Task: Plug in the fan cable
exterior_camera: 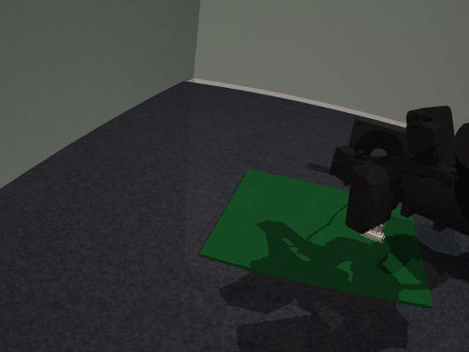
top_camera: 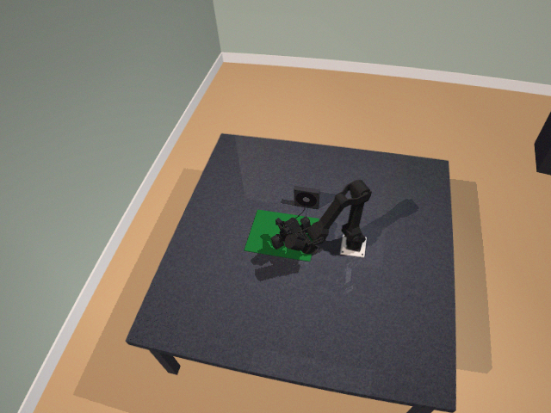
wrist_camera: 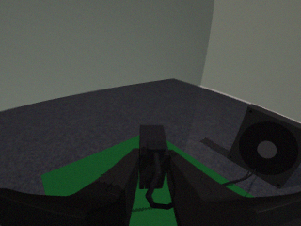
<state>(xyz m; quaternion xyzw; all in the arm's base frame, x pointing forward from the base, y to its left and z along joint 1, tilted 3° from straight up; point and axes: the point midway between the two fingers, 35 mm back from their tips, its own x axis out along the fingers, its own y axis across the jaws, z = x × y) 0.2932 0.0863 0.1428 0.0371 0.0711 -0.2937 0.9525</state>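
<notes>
The green board is 14 cm below my gripper tip and 3 cm to the right of it. From my gripper tip the other things lie so: white four-pin header (13 cm below, 7 cm behind, 4 cm to the right); then black fan (22 cm to the right, 7 cm below, 5 cm behind); then black plug (1 cm below, 1 cm ahead).
</notes>
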